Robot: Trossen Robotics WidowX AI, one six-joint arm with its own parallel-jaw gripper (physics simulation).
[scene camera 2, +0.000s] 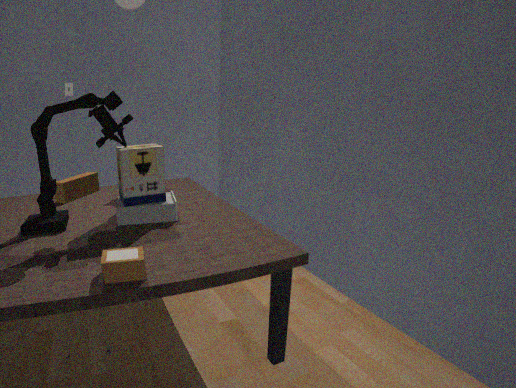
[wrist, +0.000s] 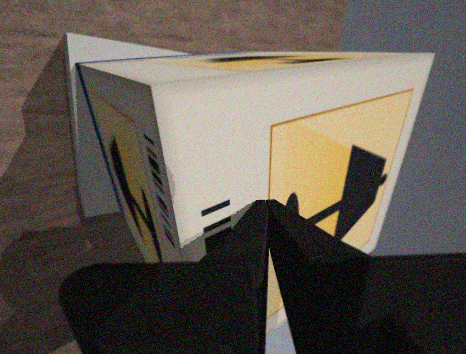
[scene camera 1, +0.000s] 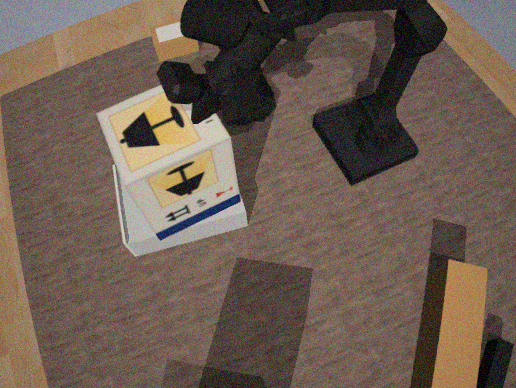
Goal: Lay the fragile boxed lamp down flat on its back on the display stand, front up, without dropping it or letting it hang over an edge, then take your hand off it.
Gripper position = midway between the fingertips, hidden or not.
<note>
The gripper (scene camera 1: pixel 193 121) is shut and touches a boxed lamp (scene camera 1: pixel 178 173). Also in view: a display stand (scene camera 1: pixel 138 236).
The boxed lamp also shows in scene camera 2 (scene camera 2: pixel 141 169) and in the wrist view (wrist: pixel 190 142). The gripper also shows in the wrist view (wrist: pixel 265 209). The display stand shows as well in scene camera 2 (scene camera 2: pixel 166 211) and in the wrist view (wrist: pixel 96 190).
</note>
